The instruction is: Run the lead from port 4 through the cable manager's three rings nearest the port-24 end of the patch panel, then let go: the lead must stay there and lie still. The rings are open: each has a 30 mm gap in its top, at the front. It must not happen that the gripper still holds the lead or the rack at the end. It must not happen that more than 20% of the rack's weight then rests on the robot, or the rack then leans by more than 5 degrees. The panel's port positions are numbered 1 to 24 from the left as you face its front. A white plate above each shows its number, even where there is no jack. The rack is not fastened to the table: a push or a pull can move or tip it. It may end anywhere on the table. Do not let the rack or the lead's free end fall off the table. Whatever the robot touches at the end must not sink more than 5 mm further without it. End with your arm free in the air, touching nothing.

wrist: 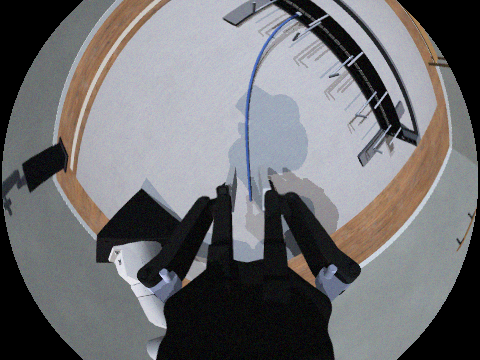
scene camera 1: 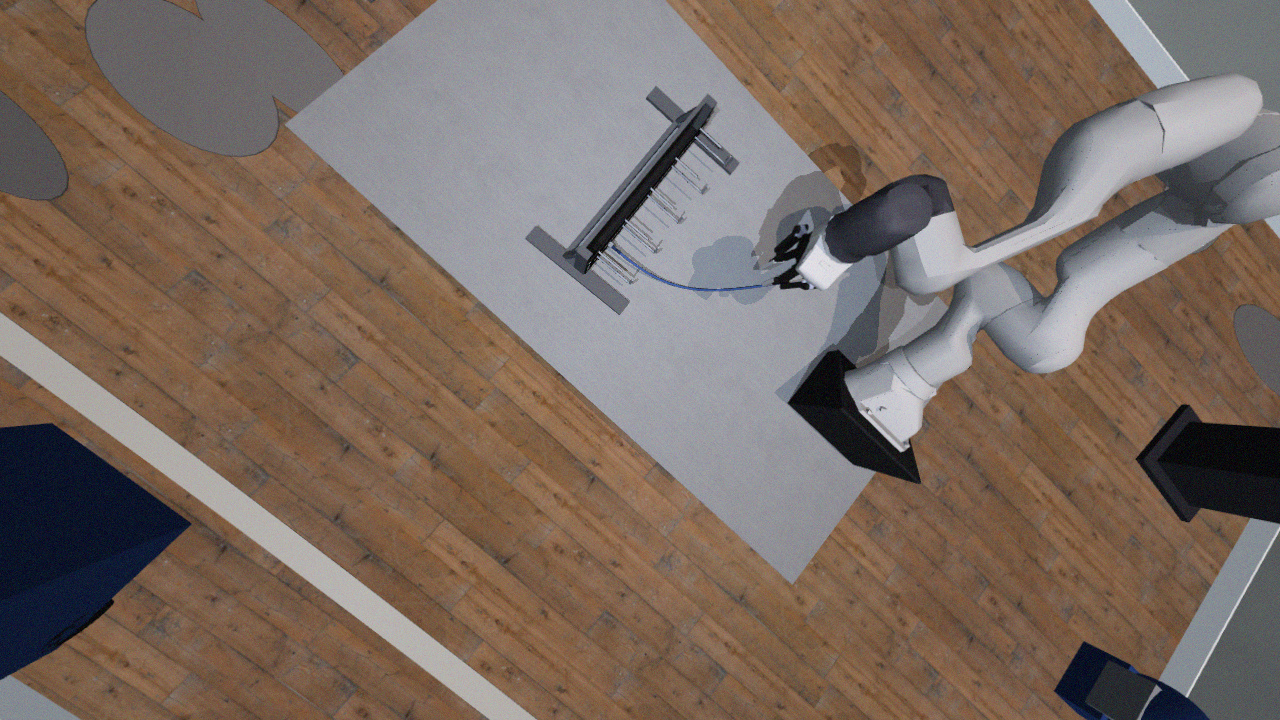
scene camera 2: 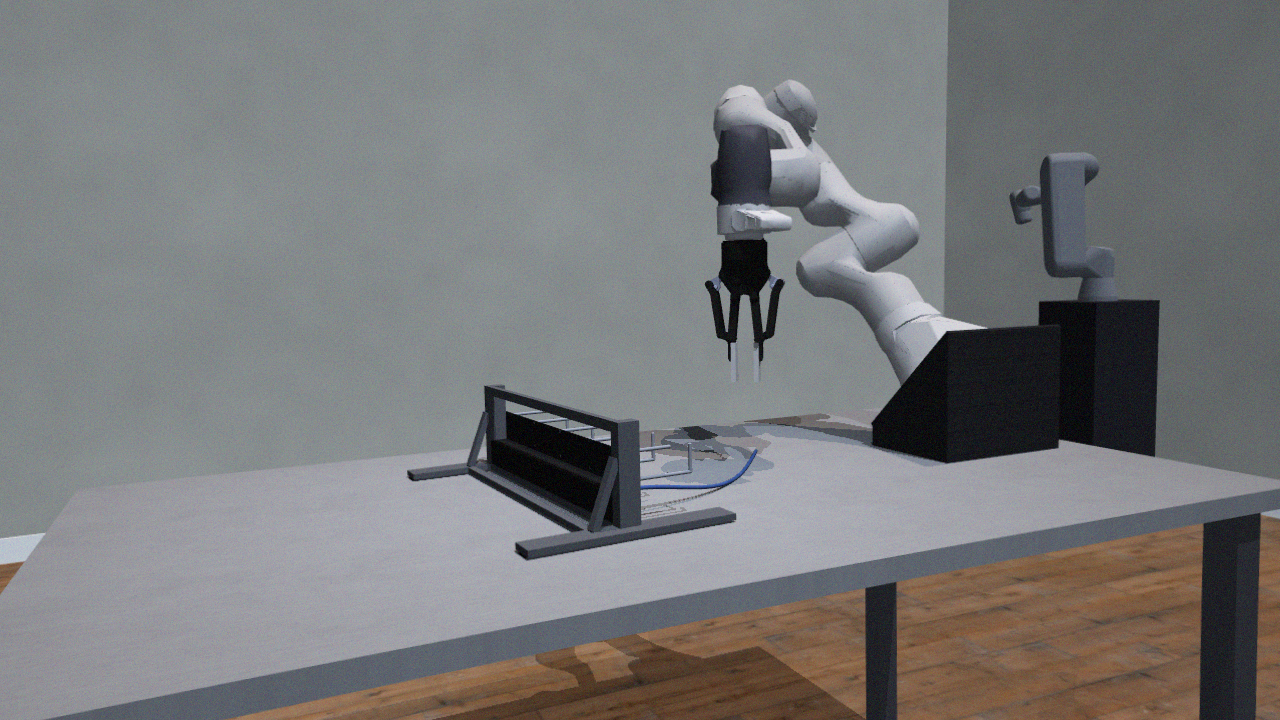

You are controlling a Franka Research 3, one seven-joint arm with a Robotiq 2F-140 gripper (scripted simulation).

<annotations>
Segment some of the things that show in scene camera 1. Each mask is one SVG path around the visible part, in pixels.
My gripper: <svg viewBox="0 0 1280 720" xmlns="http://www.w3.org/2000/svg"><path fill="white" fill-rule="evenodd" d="M808 224L795 225L792 232L775 247L774 252L776 256L759 268L760 270L769 270L793 258L796 258L796 264L780 276L763 282L762 286L780 284L781 290L801 288L803 290L816 289L805 280L789 282L789 280L799 275L795 267L805 252L812 232L807 232Z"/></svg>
A rack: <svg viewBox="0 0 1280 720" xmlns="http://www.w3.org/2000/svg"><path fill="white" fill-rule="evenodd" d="M709 94L704 97L698 106L685 113L655 86L646 99L666 116L672 124L567 250L562 248L537 226L525 238L619 315L630 302L589 270L590 267L599 259L628 284L634 281L632 279L629 282L599 256L603 256L619 271L623 271L602 254L607 247L615 251L617 250L612 241L622 228L625 228L654 254L658 251L659 247L654 251L625 225L628 223L648 240L647 236L629 222L647 198L650 198L677 223L681 222L684 216L678 221L657 203L650 194L654 192L672 209L674 208L654 190L672 168L701 194L705 192L708 185L701 191L674 167L678 161L692 175L698 178L694 172L679 160L693 142L729 175L732 174L740 163L703 129L717 104Z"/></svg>
</annotations>
